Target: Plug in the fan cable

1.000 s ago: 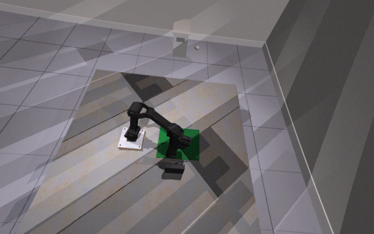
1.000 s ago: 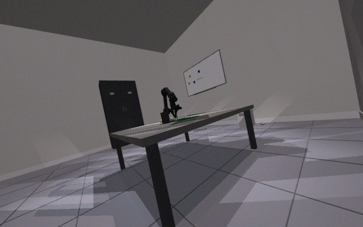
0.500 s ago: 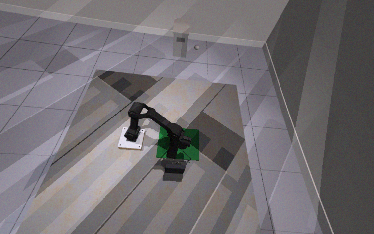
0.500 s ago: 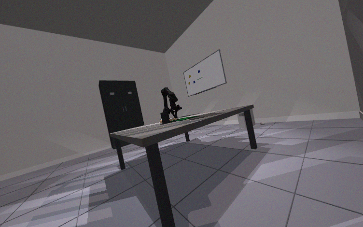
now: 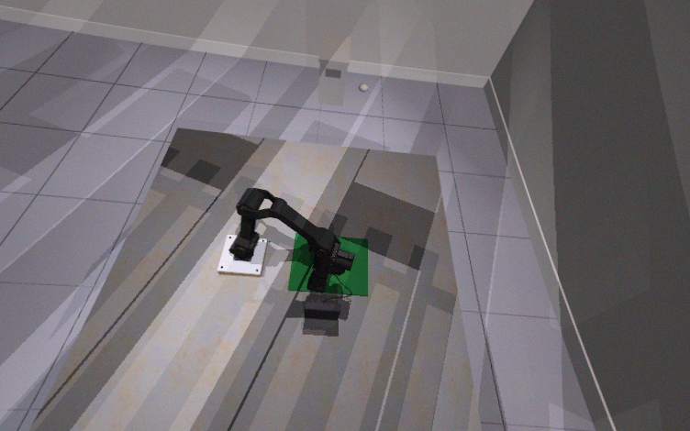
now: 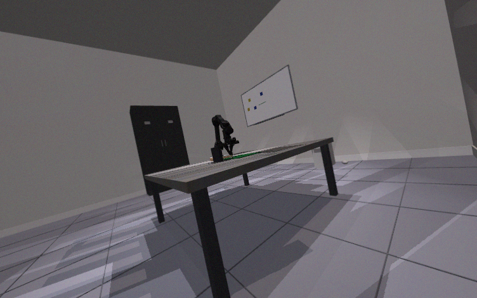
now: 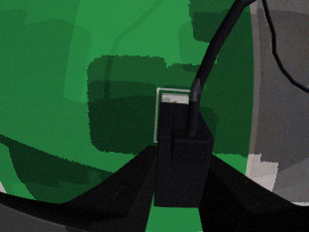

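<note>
Now: the black fan plug 10 mm ahead of my gripper tip and 10 mm above it. Also, from my gripper tip: black fan 10 mm ahead, 140 mm to the right, 20 mm above; white four-pin fan header 10 mm ahead, 40 mm below; green board 40 mm ahead, 60 mm to the left, 60 mm below.
</note>
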